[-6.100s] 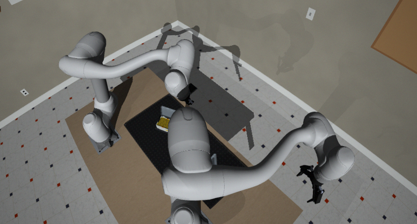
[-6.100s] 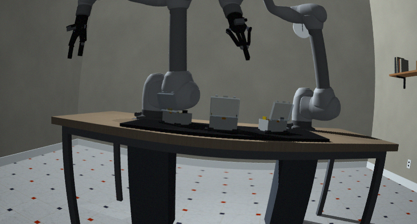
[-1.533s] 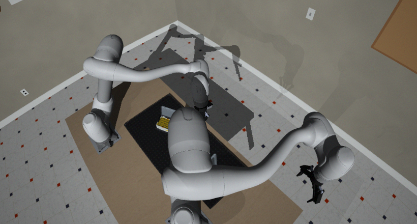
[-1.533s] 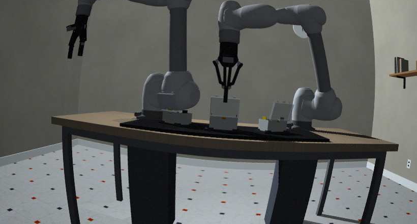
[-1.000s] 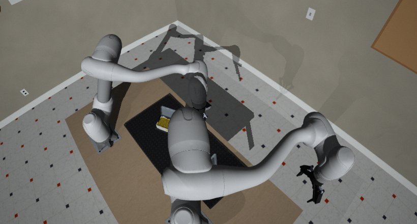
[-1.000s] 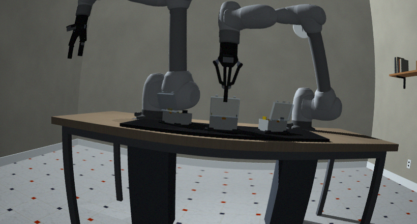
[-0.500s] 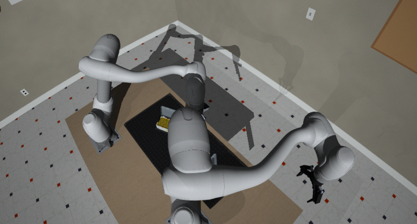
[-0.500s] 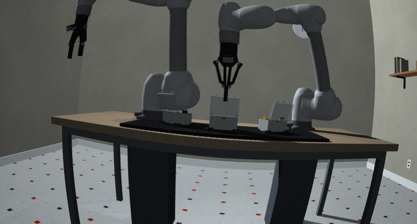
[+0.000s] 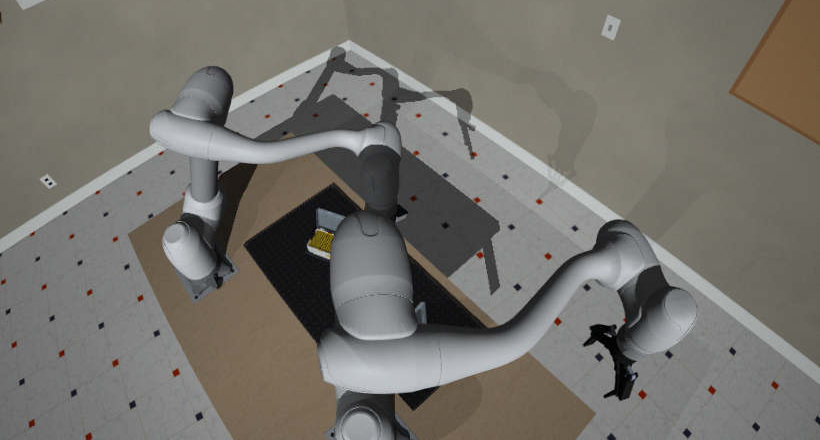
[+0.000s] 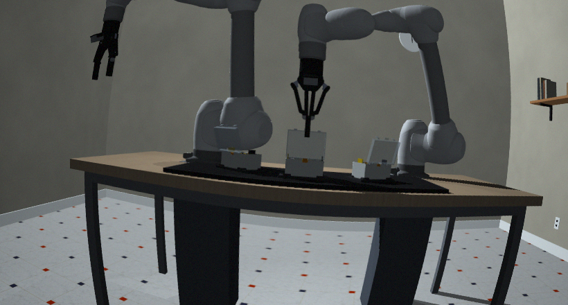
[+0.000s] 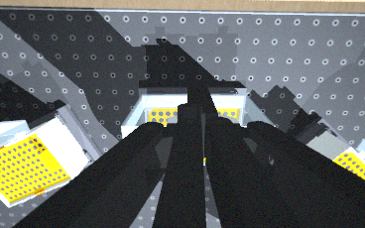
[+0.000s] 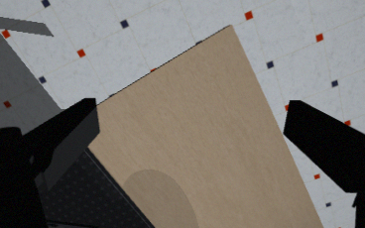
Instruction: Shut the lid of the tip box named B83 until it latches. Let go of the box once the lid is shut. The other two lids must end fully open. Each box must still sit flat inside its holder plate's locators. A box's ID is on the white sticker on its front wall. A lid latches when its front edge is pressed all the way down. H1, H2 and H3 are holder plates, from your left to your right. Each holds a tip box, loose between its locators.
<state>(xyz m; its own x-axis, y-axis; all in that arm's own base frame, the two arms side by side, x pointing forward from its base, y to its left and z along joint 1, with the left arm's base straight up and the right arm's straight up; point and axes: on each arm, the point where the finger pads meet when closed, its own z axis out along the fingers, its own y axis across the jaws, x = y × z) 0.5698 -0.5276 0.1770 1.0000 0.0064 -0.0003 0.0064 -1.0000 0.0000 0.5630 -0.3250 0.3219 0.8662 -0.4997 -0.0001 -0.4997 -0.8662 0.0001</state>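
The tip box is 70 mm behind my left hand, 10 mm to the left of it and 90 mm below it. Round my left hand: yellow rack 180 mm behind, 200 mm to the right, 100 mm below.
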